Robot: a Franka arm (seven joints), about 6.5 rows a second.
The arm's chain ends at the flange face. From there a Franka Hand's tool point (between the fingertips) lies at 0.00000 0.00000 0.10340 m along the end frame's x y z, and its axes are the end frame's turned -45 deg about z.
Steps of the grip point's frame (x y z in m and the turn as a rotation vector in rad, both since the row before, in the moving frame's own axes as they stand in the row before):
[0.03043, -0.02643, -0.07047, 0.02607, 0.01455, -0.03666]
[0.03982, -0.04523, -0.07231, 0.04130, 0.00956, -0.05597]
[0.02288, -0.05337, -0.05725, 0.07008, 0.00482, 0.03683]
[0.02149, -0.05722, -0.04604, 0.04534, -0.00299, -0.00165]
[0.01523, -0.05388, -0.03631, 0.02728, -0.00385, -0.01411]
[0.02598, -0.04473, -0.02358, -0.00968, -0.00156, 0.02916]
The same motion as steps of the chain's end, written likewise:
[0.00372, -0.03725, -0.07042, 0.02872, -0.00815, -0.03666]
[-0.00140, -0.05649, -0.07222, 0.03596, -0.02244, -0.05597]
[-0.01689, -0.04836, -0.05700, 0.05296, -0.04615, 0.03683]
[-0.02173, -0.05256, -0.04593, 0.02995, -0.03417, -0.00165]
[-0.02504, -0.04717, -0.03627, 0.01657, -0.02201, -0.01411]
[-0.01384, -0.05083, -0.02358, -0.00795, 0.00574, 0.02916]

